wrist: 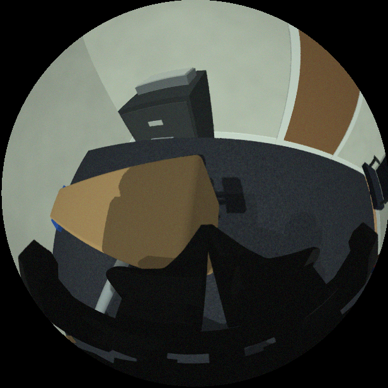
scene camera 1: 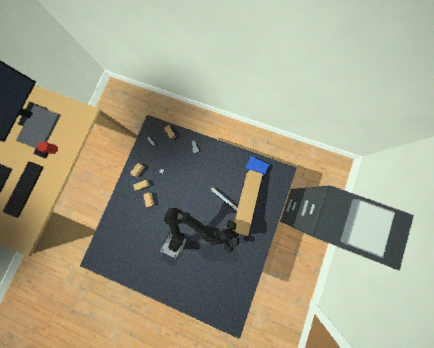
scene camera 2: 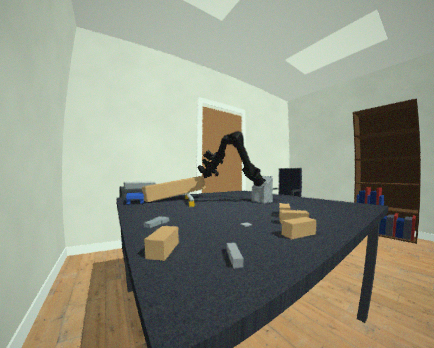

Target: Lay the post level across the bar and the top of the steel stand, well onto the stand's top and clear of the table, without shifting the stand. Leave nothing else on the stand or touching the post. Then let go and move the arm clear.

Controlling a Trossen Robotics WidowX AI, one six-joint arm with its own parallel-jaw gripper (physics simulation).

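Observation:
The long wooden post slopes: its end by the blue block is low, and its end by the gripper is higher. A pale bar with a yellow tip lies on the table, running toward the post's side. I cannot make out the steel stand; what bears the post's raised end is hidden. My gripper is shut and empty, close by the raised end. The fingertips overlap this end in the wrist view; whether they touch it I cannot tell.
Wooden blocks and grey pieces lie across the dark table from the gripper. The arm's base stands on it. A dark cabinet stands beyond the table edge.

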